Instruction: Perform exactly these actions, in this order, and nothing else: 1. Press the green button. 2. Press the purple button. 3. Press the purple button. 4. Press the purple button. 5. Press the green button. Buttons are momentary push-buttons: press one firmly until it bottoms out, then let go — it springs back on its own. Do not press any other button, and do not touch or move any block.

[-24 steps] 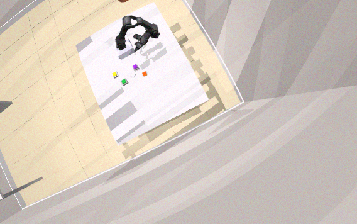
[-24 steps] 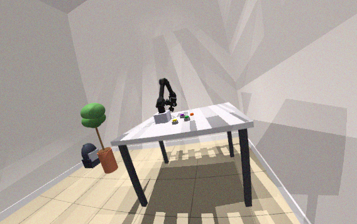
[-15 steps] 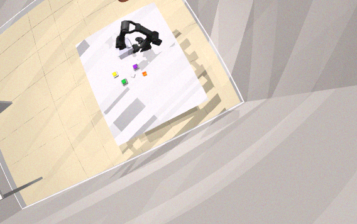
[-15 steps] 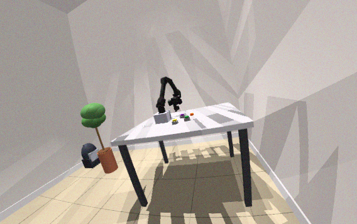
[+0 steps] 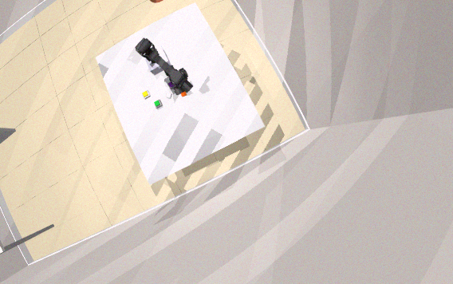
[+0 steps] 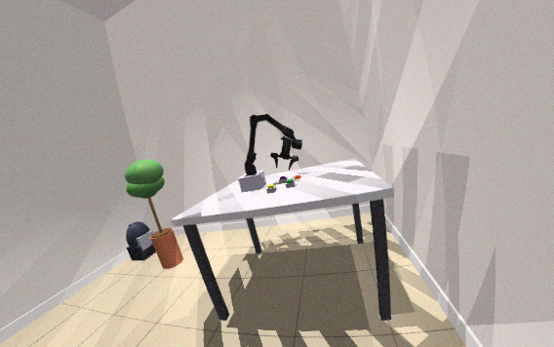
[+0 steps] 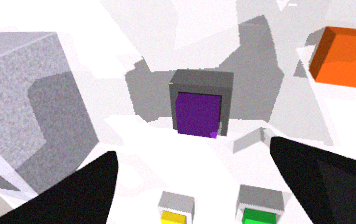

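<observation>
Now: the purple button 50 mm below my gripper tip, 20 mm to the right of it and 10 mm behind it. From my gripper tip the other things lie so: green button 160 mm to the right, 80 mm ahead, 50 mm below; then orange block 80 mm below, 80 mm ahead, 40 mm to the left; then grey block 80 mm below, 70 mm to the right, 50 mm ahead.
</observation>
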